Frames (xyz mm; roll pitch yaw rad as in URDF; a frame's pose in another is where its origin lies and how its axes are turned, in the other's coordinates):
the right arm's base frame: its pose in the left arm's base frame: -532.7 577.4 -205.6 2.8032 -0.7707 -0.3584
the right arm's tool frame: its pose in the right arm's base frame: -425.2 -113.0 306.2 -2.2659 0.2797 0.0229
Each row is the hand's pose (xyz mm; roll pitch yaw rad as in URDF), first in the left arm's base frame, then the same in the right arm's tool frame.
Working: the left arm's base frame: its pose in the right arm's tool frame: 1000.3 -524.8 -35.4 -0.4619 1.0271 -0.2894

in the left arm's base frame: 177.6 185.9 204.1 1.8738 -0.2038 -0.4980
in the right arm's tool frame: 1243.7 -328.8 -135.8 1.0650 0.5642 -0.6888
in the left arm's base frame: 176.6 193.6 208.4 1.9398 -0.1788 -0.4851
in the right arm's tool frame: 1246.1 -320.3 -134.7 1.1274 0.5906 -0.7000
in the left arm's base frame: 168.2 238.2 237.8 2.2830 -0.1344 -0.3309
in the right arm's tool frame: 1262.4 -269.8 -124.2 1.5557 0.7286 -0.6007
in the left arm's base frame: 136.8 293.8 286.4 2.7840 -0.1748 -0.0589
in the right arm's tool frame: 1282.5 -201.3 -87.6 2.3481 0.8442 -0.2509
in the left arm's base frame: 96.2 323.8 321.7 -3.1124 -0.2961 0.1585
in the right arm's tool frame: 1289.5 -158.9 -43.4 3.0394 0.7866 0.0955
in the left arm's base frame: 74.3 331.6 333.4 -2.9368 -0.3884 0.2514
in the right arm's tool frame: 1287.9 -145.7 -21.1 -2.9504 0.7008 0.2232
